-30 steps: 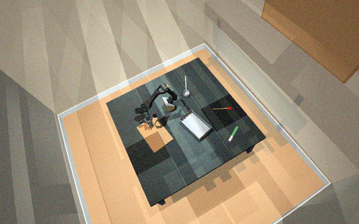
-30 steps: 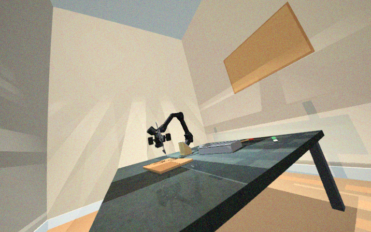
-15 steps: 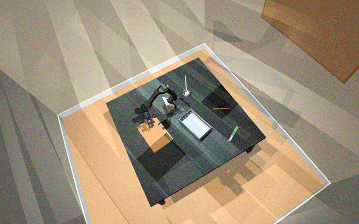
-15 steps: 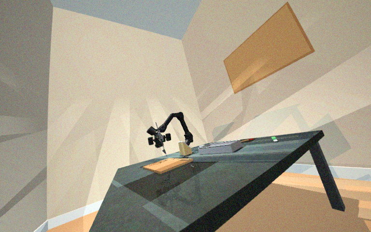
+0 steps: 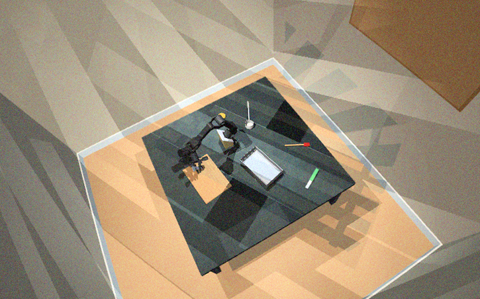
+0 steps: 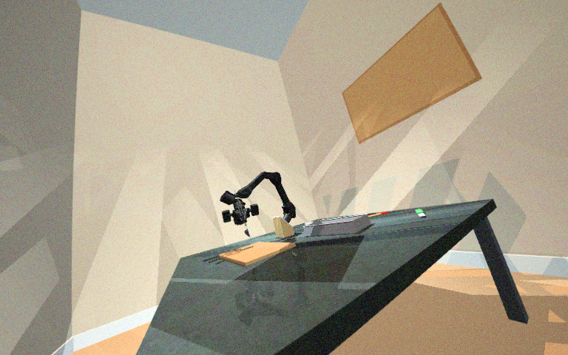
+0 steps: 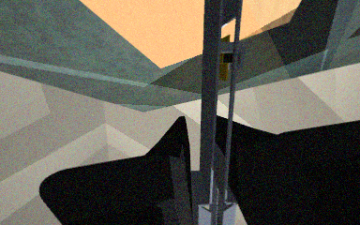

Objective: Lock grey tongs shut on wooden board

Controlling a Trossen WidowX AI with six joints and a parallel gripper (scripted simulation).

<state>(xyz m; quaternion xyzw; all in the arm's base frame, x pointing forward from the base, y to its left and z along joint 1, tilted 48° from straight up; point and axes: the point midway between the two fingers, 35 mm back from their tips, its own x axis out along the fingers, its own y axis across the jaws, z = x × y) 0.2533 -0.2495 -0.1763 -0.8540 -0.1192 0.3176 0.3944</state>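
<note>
My gripper tip is now 15 cm above the wooden board, 3 cm to the right of it and 1 cm past it. From my gripper tip the other things lie so: roasting tin (46 cm to the left, 13 cm below, 7 cm ahead).
</note>
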